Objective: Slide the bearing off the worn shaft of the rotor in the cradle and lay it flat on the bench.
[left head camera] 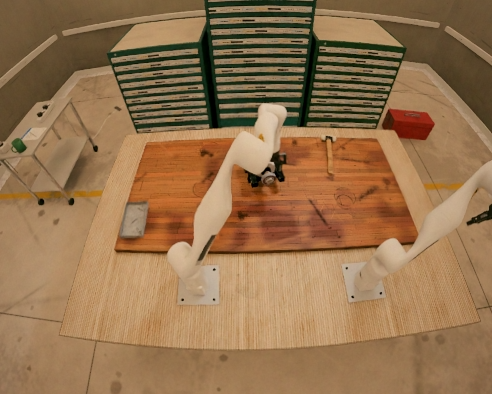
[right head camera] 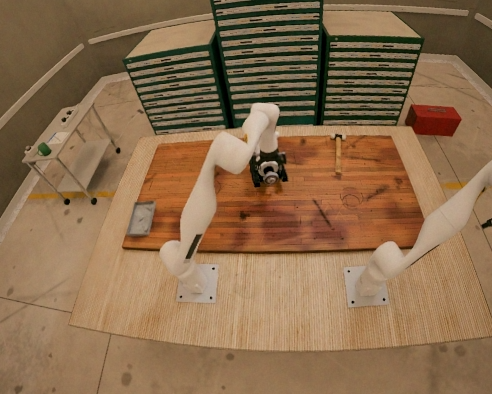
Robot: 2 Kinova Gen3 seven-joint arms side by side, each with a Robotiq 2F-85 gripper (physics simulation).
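Frame: origin at the left arm's base, x ahead, y left, z up, level; millimetres.
Seen in the pictures: left gripper, fingertip midpoint: (left head camera: 269, 169) (right head camera: 270, 169); right gripper, fingertip midpoint: (left head camera: 472, 222) (right head camera: 488, 225); left arm's base at its link origin: (left head camera: 198, 284) (right head camera: 197, 282); right arm's base at its link origin: (left head camera: 363, 280) (right head camera: 366, 285).
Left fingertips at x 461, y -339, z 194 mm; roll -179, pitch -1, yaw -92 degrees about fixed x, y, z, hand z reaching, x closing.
Offsets run from my left fingertips to a thing's top centre. "spot": to the spot under its first point. Level surfaces: height alone.
My left gripper (left head camera: 265, 172) (right head camera: 268, 167) is over the back middle of the wooden bench top @(dz -165 mm) (left head camera: 200, 225) (right head camera: 200, 230), among black parts around a round grey ringed part @(spot: dz -52, dx -14, dy +0 mm) (left head camera: 269, 179) (right head camera: 270, 178). That part faces the front and looks like the bearing at the end of the rotor shaft. The arm and black parts hide most of the rotor and the cradle. I cannot tell fingers from cradle there, nor whether the gripper touches the bearing. My right gripper (left head camera: 470, 222) is far off to the right, past the bench edge, partly cut off; its opening cannot be made out.
A grey tray @(dz -141, dx -138, dy +677 mm) (left head camera: 124, 220) (right head camera: 132, 220) sits at the left of the bench top. A hammer @(dz -131, dx +244, dy -387 mm) (left head camera: 329, 157) (right head camera: 338, 155) lies at the back right. Green drawer cabinets stand behind the bench. A cart stands to the left and a red toolbox (left head camera: 407, 125) (right head camera: 432, 121) to the right.
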